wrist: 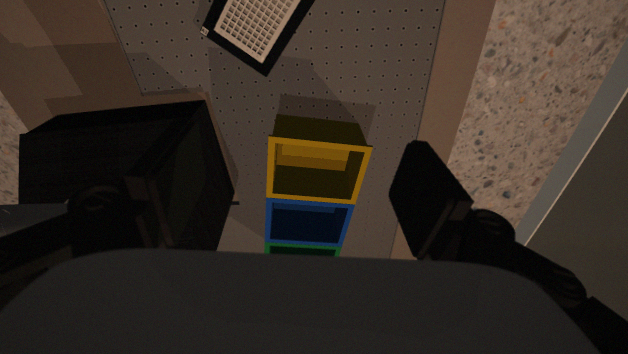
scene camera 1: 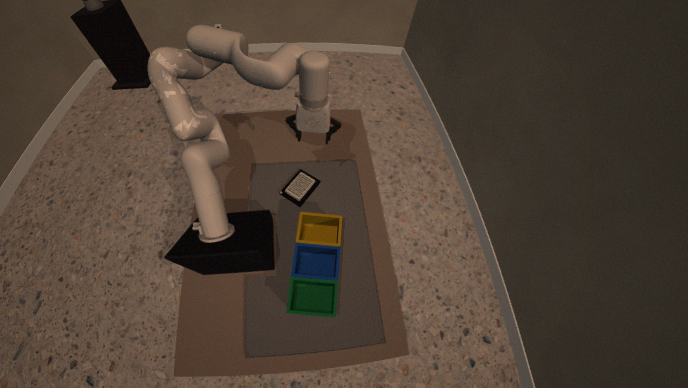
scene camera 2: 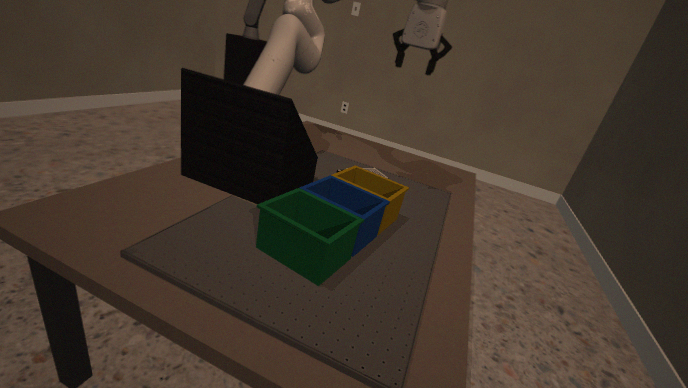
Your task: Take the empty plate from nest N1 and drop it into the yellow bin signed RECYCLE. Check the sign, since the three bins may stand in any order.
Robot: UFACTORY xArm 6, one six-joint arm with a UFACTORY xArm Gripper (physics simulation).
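Frame: origin at the arm's base, x ahead, y left, z up, level; millimetres.
Seen in the pictures: gripper, between the fingertips: (wrist: 303, 159) (scene camera 1: 313, 139) (scene camera 2: 412, 70); arm's base, origin of its link: (scene camera 1: 217, 233) (scene camera 2: 249, 111).
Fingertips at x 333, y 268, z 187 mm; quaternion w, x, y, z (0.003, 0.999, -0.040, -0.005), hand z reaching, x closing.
Observation:
Offsets run from my fingertips to a thing's middle. "spot": to the spot under its first point. Level surfaces: height alone.
A pale plate @[dx -66, dy +30, dz -355 mm] (scene camera 1: 300, 186) (wrist: 256, 25) with a grid of wells lies in a black nest @[spot: dx -65, dy -45, dz -356 mm] (scene camera 1: 300, 202) (wrist: 265, 69), turned at an angle on the perforated board. The small tag at the nest's corner is too small to read surely. In scene camera 2 the plate (scene camera 2: 374, 172) shows in part behind the bins. The yellow bin (scene camera 1: 319, 232) (scene camera 2: 371, 184) (wrist: 311, 165) stands nearest the nest, open at the top; no RECYCLE sign is legible. My gripper (scene camera 1: 313, 139) (scene camera 2: 414, 69) (wrist: 303, 159) is open and empty, high above the table, beyond the nest from the bins.
A blue bin (scene camera 1: 316, 262) (scene camera 2: 345, 196) (wrist: 309, 223) and a green bin (scene camera 1: 313, 298) (scene camera 2: 310, 240) (wrist: 302, 250) stand in a row with the yellow one. The arm's black base block (scene camera 1: 240, 245) (scene camera 2: 240, 135) stands beside the board @[dz -374 mm] (scene camera 1: 310, 340) (scene camera 2: 210, 265). A wall rises behind the table.

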